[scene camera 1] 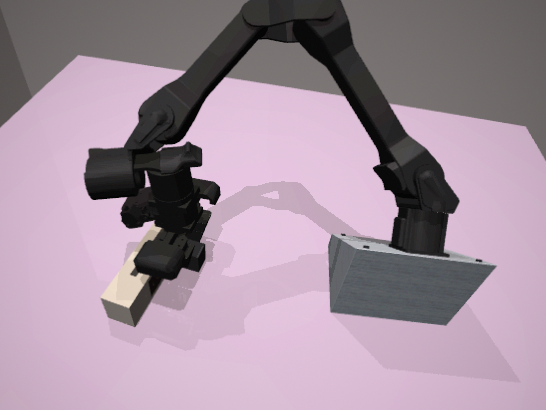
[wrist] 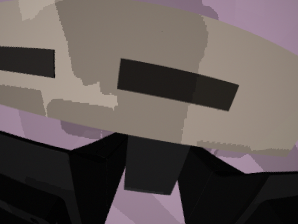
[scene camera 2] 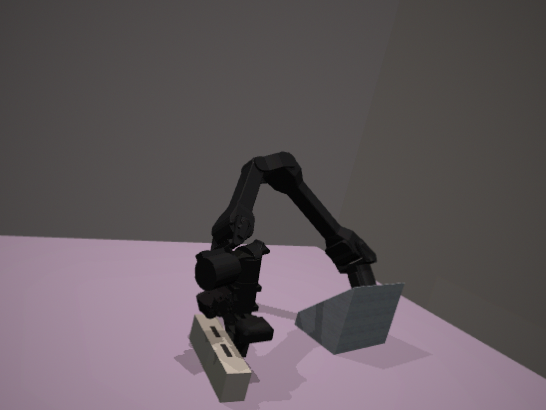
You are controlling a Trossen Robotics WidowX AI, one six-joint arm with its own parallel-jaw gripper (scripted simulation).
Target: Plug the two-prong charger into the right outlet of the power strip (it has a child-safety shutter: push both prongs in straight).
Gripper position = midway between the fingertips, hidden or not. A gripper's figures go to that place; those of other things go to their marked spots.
Labels:
The gripper (wrist: 154, 135) is 10 cm from the lens. A charger (wrist: 152, 166): 8 cm from the lens.

